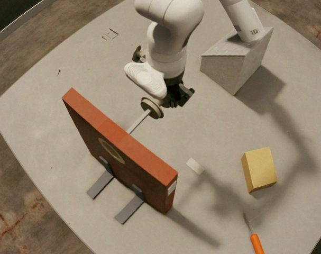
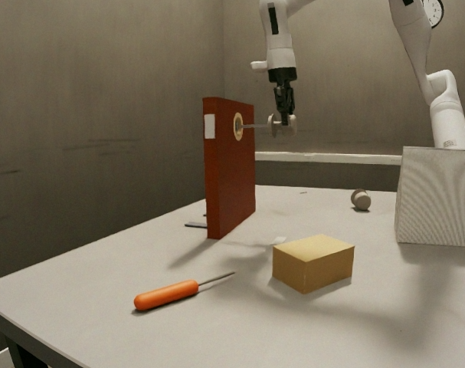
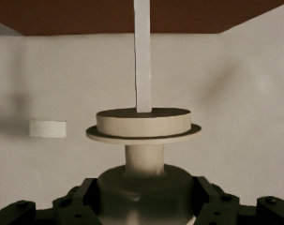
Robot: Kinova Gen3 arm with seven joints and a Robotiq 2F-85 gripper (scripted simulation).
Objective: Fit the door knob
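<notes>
The door knob is 4 cm ahead of my hand and 1 cm below it. Round my hand: tan box 28 cm to the left, 26 cm below, 16 cm behind; then orange screwdriver 43 cm to the left, 28 cm below; then white slip 29 cm below, 12 cm to the left, 2 cm behind.
</notes>
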